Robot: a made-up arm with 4 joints.
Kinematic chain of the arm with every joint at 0, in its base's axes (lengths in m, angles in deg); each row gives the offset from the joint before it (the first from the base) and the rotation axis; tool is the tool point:
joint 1: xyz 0 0 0.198 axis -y
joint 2: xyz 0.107 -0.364 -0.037 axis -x
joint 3: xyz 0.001 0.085 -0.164 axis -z
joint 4: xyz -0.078 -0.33 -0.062 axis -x
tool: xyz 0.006 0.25 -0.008
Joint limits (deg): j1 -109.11..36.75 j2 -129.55..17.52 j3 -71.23..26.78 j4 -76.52..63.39
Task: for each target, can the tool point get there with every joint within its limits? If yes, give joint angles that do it. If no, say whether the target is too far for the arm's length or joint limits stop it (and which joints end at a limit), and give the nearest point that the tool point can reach.
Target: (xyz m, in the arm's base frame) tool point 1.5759 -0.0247 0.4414
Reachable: no: too far | nearest point 0.5074 -0.1674 0.0166 | short by 1.159 m
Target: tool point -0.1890 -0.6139 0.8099
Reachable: no: joint limits stop it (at a limit: joint 1, joint 2, joint 3, joint 4) | nearest point -0.4006 -0.5801 0.3979 | short by 0.464 m
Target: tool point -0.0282 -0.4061 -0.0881
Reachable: yes | joints -30.76 5.21 -49.56 -1.79
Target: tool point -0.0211 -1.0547 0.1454
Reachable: no: joint limits stop it (at a limit: joint 4) | nearest point -0.0351 -0.5525 0.1104 | short by 0.504 m
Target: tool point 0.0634 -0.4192 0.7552
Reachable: no: joint limits stop it (at a limit: joint 1, joint 2, joint 4) | nearest point 0.2370 -0.4613 0.3871 | short by 0.409 m
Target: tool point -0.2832 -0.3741 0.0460
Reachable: yes | joints -83.93 -2.94 -48.17 5.93
